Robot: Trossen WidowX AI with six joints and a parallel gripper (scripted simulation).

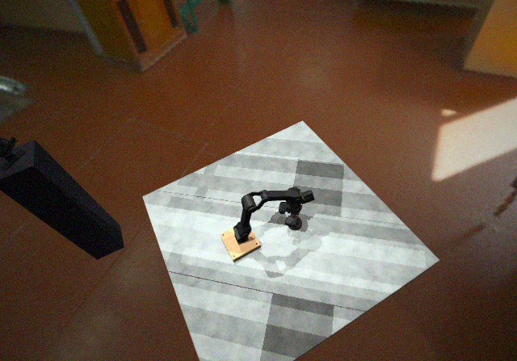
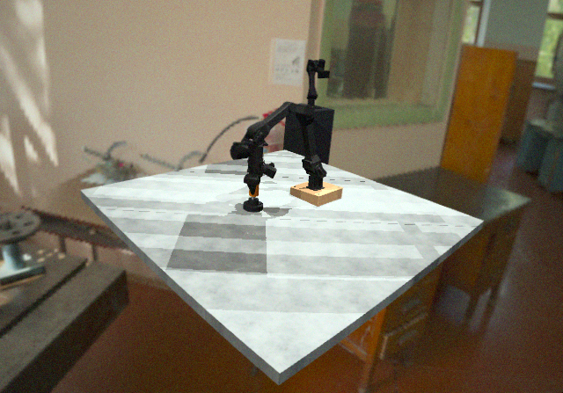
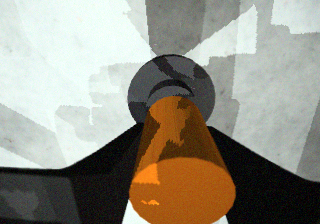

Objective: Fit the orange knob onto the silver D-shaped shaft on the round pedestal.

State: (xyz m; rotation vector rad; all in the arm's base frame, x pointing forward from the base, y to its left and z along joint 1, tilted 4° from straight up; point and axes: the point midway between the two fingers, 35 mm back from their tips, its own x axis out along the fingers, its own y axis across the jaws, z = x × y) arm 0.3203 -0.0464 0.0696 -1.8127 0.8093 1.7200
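The orange knob is 30 mm above my gripper tip. The rest, counted from my gripper tip: dark round pedestal (40 mm below).
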